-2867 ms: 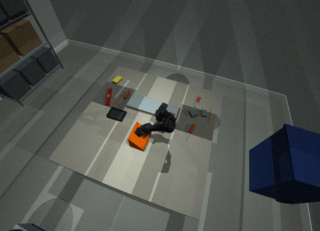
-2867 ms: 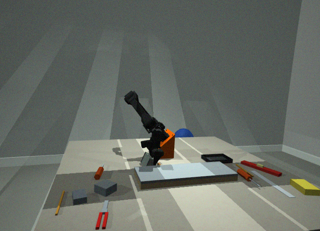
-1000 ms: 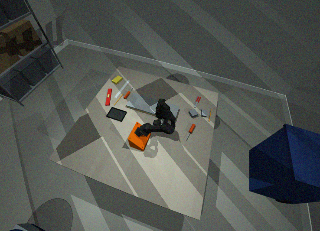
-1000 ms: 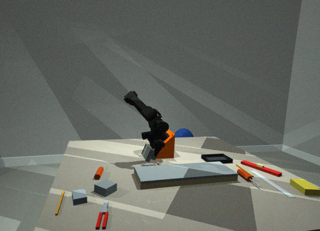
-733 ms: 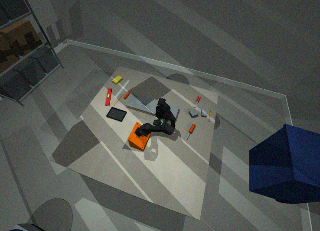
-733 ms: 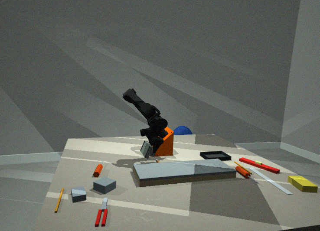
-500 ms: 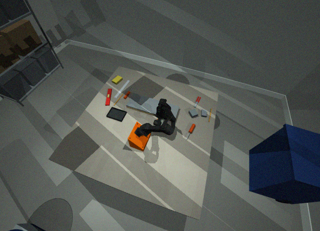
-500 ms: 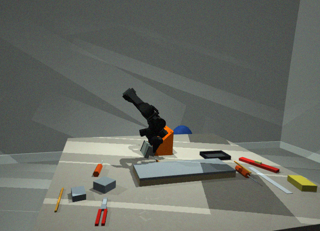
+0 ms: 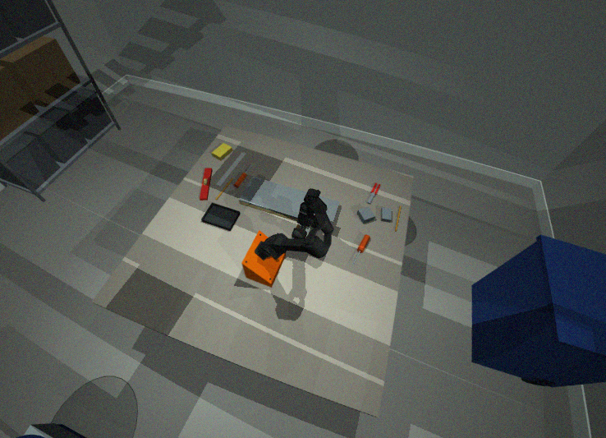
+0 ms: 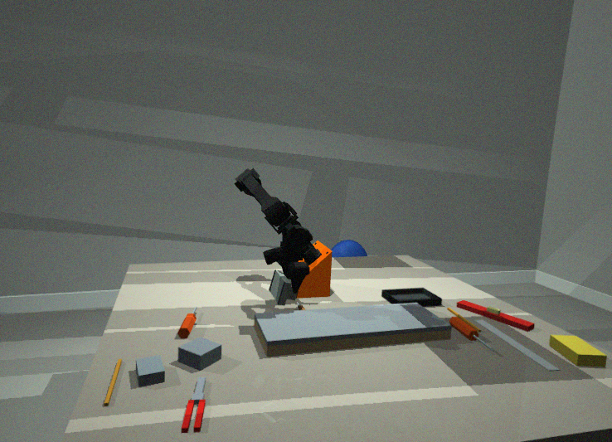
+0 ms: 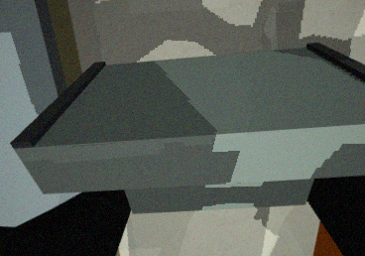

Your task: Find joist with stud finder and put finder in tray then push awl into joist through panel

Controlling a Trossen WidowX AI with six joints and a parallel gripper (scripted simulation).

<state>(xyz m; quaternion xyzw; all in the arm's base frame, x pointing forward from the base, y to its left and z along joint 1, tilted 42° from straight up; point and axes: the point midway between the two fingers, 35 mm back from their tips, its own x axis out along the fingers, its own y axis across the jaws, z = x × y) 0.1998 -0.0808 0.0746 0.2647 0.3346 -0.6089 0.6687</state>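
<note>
Right now my gripper tip is 20 mm short of the stud finder. Round my gripper tip: awl: 10 mm behind, 40 mm to the left, 70 mm below; then ruler: 260 mm ahead, 580 mm to the left, 80 mm below; then black tray: 70 mm behind, 440 mm to the left, 60 mm below.
</note>
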